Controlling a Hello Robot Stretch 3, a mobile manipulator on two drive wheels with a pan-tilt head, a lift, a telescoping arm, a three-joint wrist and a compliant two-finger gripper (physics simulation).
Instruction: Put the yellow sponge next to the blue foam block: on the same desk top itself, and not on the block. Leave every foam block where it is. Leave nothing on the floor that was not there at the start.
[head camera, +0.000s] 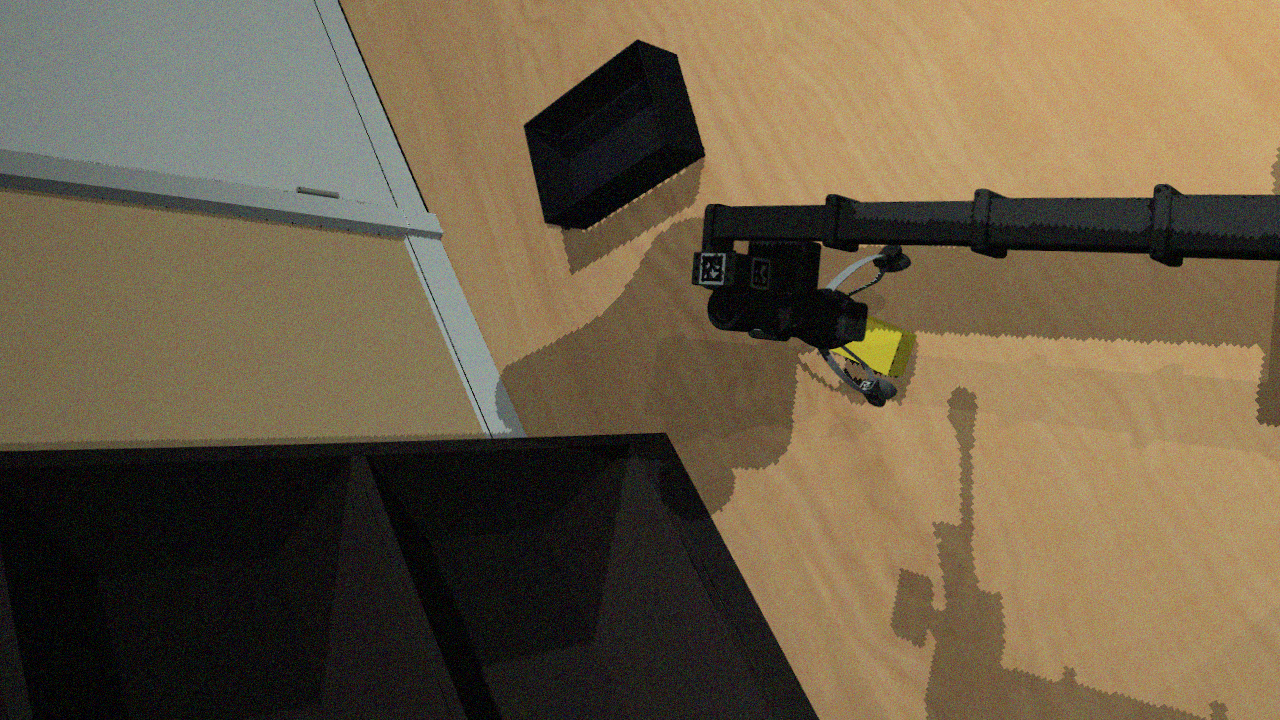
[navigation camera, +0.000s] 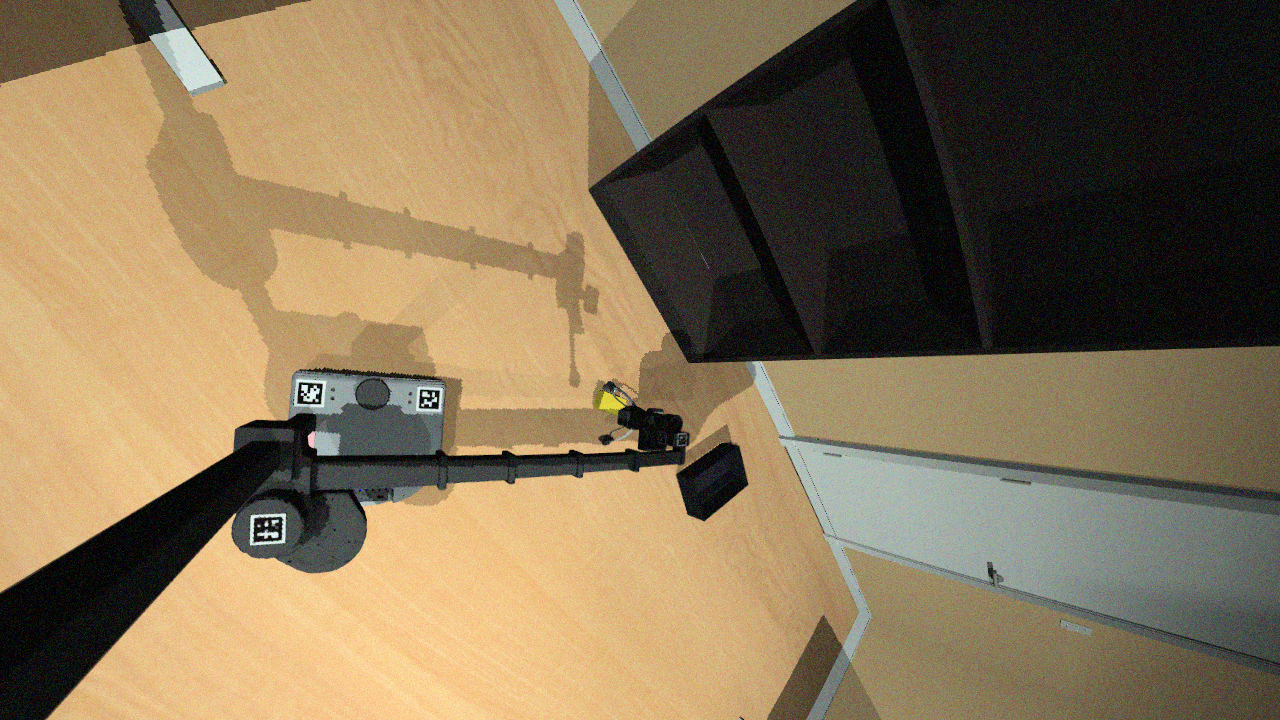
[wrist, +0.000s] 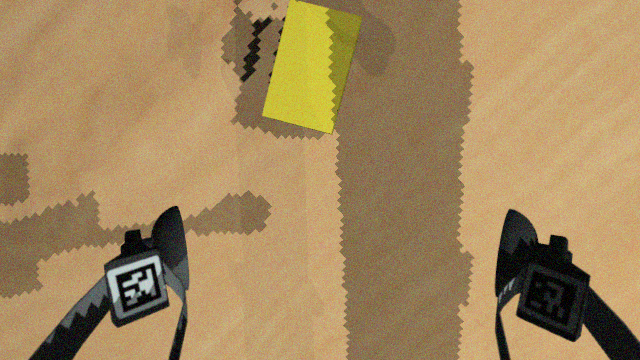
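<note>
The yellow sponge lies on the wooden floor. In the wrist view it is at the top, a little left of the middle, beyond the fingertips and not between them. My gripper is open, with its fingers wide apart, and holds nothing. It points down at the floor from above, beside the sponge. In the head camera view the wrist covers part of the sponge. The blue foam block and the desk top do not show in these views.
A black open bin stands on the floor near the wrist. A large dark shelf unit stands by the wall. A pale door is in the wall. A white desk foot is at the upper left.
</note>
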